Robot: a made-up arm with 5 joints.
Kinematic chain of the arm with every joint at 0, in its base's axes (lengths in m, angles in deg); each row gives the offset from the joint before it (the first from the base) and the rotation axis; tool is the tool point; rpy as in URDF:
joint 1: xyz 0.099 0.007 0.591 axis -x
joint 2: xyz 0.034 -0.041 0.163 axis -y
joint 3: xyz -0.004 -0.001 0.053 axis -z
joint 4: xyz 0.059 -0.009 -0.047 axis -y
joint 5: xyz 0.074 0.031 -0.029 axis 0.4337 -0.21 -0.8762
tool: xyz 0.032 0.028 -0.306 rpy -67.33 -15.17 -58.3
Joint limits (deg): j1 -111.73..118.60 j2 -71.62..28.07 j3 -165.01..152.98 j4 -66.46..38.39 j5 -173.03..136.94
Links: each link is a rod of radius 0.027 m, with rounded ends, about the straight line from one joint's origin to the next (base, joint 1, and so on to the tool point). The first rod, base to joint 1, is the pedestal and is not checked.
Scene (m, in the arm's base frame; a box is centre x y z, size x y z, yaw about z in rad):
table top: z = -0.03
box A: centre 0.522 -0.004 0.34 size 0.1 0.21 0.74 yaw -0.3
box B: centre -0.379 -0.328 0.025 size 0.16 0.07 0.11 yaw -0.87
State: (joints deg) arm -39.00 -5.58 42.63 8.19 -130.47
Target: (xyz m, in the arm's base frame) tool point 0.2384 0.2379 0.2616
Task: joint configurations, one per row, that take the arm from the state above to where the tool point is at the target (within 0.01 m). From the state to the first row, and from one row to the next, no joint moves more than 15 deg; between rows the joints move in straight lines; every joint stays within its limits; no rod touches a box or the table.
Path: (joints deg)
1: -30.74 5.64 37.66 18.26 -127.03
2: -22.49 16.85 32.69 28.32 -123.59
3: -14.23 28.07 27.73 38.39 -120.16
4: -3.83 25.14 14.26 38.22 -126.03
5: 6.57 22.21 0.79 38.05 -131.91
6: 16.98 19.29 -12.68 37.87 -137.78
7: 27.38 16.36 -26.14 37.70 -143.66
8: 37.78 13.43 -39.61 37.53 -149.53
9: 48.18 10.50 -53.08 37.36 -155.41
10: 58.59 7.58 -66.55 37.19 -161.28
11: 68.99 4.65 -80.01 37.01 -167.16
12: 79.39 1.72 -93.48 36.84 -173.03

